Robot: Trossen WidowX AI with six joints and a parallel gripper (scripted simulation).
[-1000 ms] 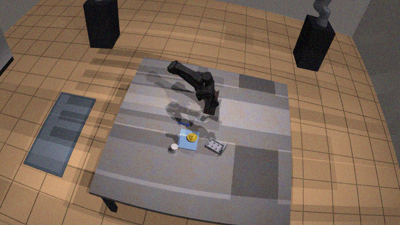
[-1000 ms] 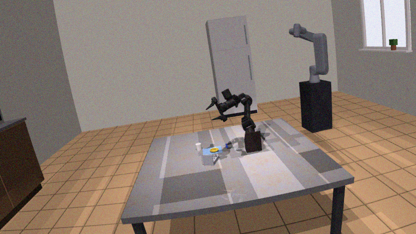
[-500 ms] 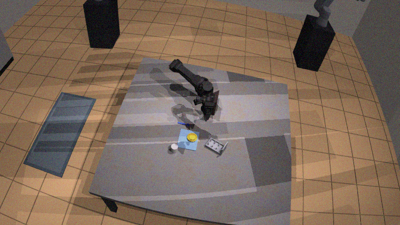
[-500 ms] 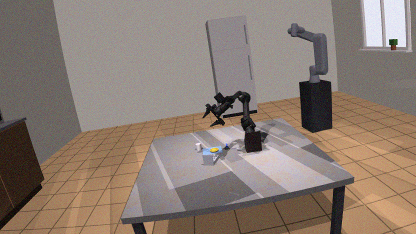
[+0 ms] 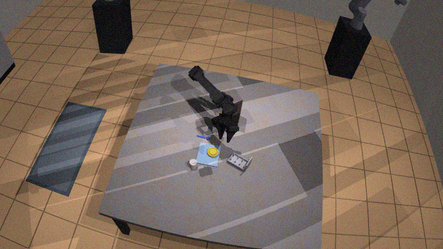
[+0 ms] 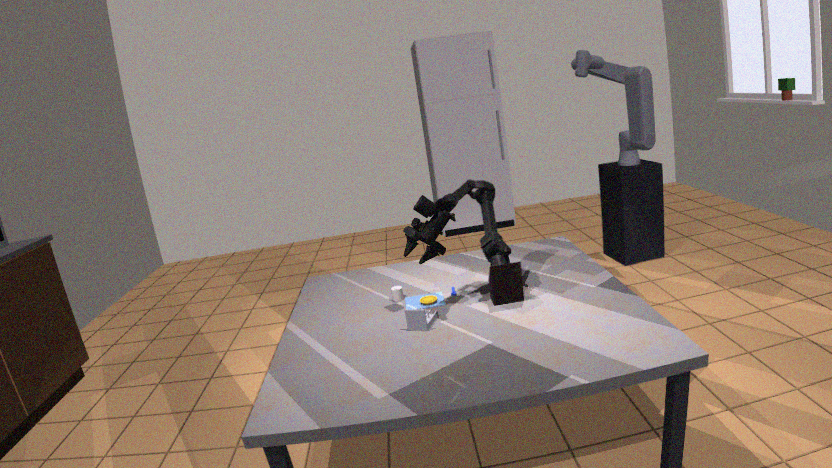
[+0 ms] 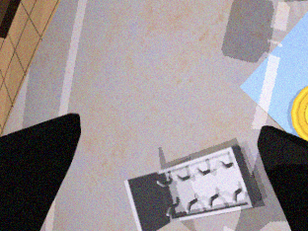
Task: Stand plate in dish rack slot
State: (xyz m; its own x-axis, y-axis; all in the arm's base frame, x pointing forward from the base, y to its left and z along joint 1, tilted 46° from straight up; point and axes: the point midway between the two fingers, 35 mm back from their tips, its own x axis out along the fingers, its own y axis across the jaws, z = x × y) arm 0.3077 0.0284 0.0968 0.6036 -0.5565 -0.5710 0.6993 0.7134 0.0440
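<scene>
The yellow plate is 190 mm below my gripper tip, 50 mm to the right of it and 40 mm behind it. From my gripper tip the other things lie so: grey dish rack 180 mm below, 110 mm to the left, 10 mm ahead; light blue mat 200 mm below, 80 mm to the right, 30 mm behind; white cup 180 mm below, 160 mm to the right, 70 mm ahead.
</scene>
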